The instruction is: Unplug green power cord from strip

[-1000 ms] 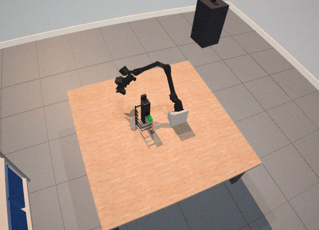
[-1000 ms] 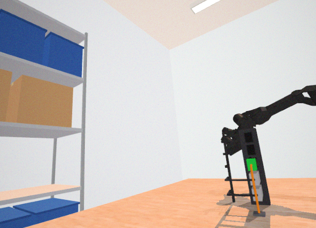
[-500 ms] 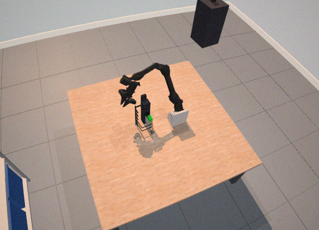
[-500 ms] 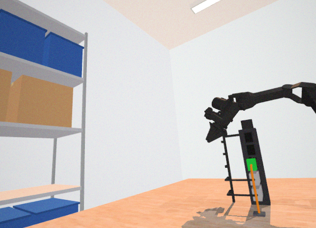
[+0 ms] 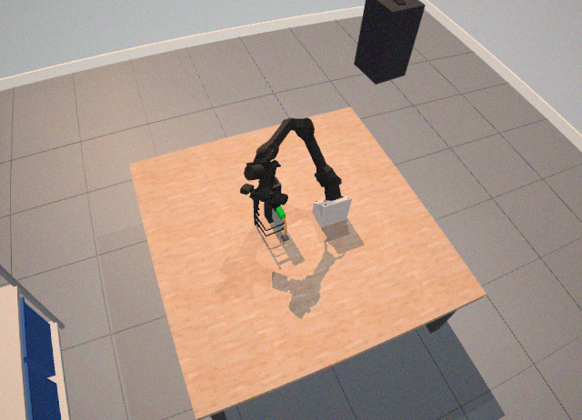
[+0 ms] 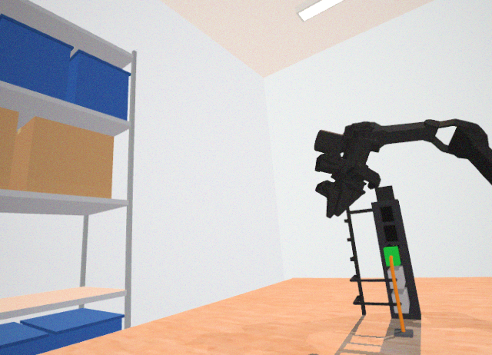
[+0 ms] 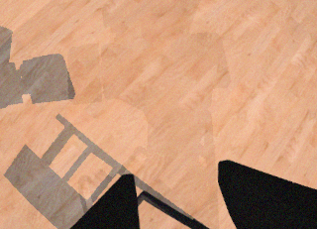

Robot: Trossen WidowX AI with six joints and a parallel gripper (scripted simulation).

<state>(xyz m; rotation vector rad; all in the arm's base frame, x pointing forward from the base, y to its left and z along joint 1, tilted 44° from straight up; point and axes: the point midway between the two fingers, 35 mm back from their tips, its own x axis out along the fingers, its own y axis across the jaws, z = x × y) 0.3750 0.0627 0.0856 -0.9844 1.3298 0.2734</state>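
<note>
Right now the green plug is 10 cm behind my gripper tip, 4 cm to the right of it and 8 cm below it. From my gripper tip the other things lie so: anchor (10 cm behind, 3 cm to the left, 22 cm below).
</note>
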